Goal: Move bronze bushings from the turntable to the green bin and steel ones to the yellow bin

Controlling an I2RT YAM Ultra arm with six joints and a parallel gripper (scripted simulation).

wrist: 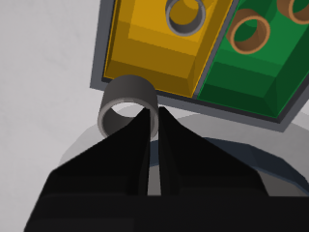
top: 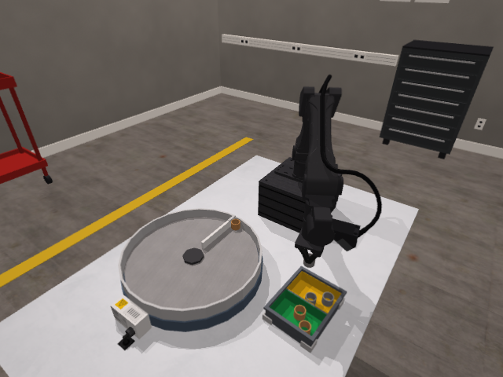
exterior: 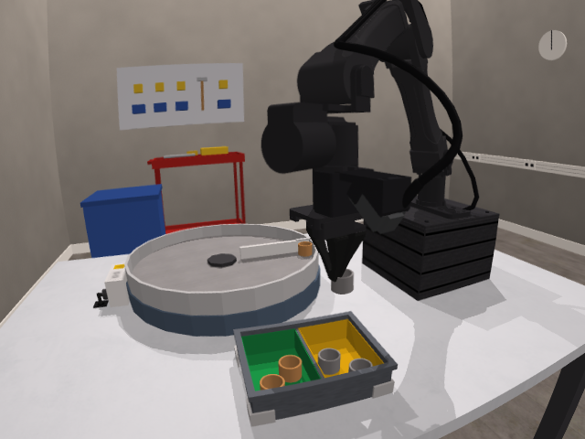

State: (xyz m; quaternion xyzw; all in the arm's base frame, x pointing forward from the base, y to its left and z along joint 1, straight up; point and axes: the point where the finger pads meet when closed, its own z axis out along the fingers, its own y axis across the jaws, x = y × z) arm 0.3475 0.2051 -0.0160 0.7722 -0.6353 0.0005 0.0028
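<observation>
Right now the yellow bin is 130 mm below my hand and 30 mm to the left of it. Also, from my hand: dark grey tray (120 mm below, 50 mm ahead, 30 mm to the left); turntable (330 mm to the right, 110 mm ahead, 90 mm below); green bin (130 mm below, 90 mm ahead, 30 mm to the left).
</observation>
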